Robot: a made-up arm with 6 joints.
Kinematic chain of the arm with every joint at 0, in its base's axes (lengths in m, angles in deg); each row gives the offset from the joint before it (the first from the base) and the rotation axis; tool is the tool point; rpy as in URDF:
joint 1: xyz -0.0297 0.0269 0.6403 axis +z
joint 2: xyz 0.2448 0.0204 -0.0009 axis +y
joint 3: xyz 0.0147 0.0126 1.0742 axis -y
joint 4: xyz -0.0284 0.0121 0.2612 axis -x
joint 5: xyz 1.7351 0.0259 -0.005 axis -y
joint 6: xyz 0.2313 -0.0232 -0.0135 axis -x
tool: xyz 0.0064 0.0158 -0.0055 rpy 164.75 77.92 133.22
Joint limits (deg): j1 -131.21..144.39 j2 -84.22..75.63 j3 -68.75..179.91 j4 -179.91..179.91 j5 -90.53..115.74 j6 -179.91..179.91
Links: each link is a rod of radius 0.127 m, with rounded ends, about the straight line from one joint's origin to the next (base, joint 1, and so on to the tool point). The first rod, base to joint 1, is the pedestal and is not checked.
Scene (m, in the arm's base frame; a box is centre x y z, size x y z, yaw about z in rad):
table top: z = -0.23
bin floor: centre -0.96 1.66 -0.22 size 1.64 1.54 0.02 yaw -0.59
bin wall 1: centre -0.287 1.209 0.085 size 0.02 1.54 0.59 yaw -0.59
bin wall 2: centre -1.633 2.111 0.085 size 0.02 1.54 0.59 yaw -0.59
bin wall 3: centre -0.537 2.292 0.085 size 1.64 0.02 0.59 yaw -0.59
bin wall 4: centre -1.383 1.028 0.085 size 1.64 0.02 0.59 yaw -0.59
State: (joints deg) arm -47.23 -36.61 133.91 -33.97 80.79 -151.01
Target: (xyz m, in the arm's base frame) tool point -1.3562 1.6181 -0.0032
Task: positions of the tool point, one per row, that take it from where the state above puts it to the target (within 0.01 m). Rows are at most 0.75 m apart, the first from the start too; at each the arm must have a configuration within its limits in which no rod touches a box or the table.
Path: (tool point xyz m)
1: -1.5291 1.6703 0.6616
2: -1.3563 1.6180 -0.0032

